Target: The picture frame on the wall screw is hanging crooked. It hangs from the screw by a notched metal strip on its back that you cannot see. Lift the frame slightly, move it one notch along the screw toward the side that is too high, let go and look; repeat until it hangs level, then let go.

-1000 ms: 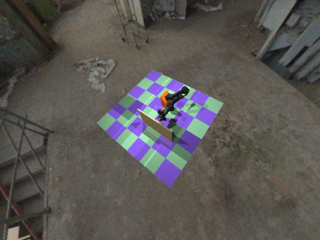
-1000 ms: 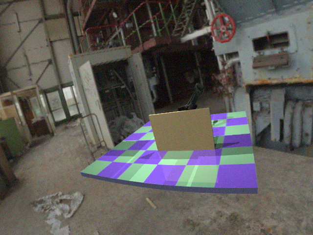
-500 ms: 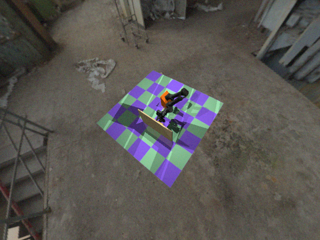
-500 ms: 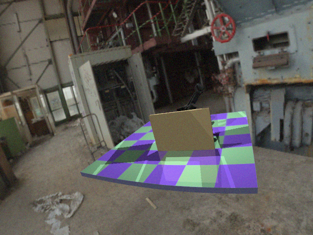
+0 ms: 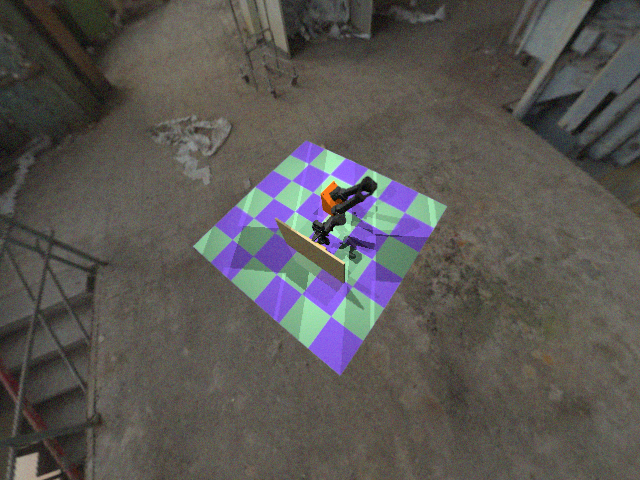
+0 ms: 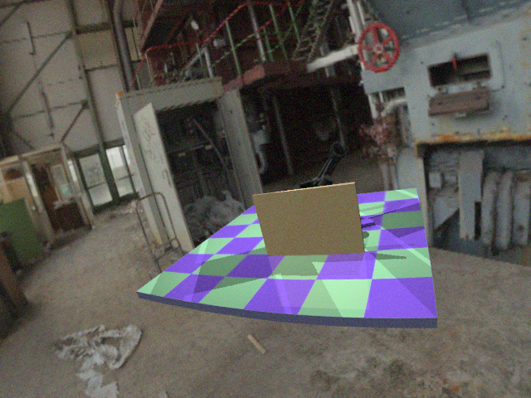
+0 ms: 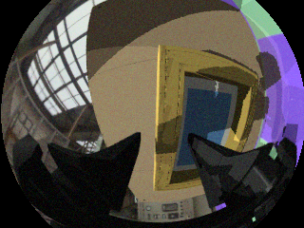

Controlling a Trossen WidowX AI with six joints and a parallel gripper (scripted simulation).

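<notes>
Right now the picture frame is 10 mm to the left of my gripper tip and 50 mm below it. The rest, counted from my gripper tip: tan wall board: 20 mm ahead, 70 mm below.
</notes>
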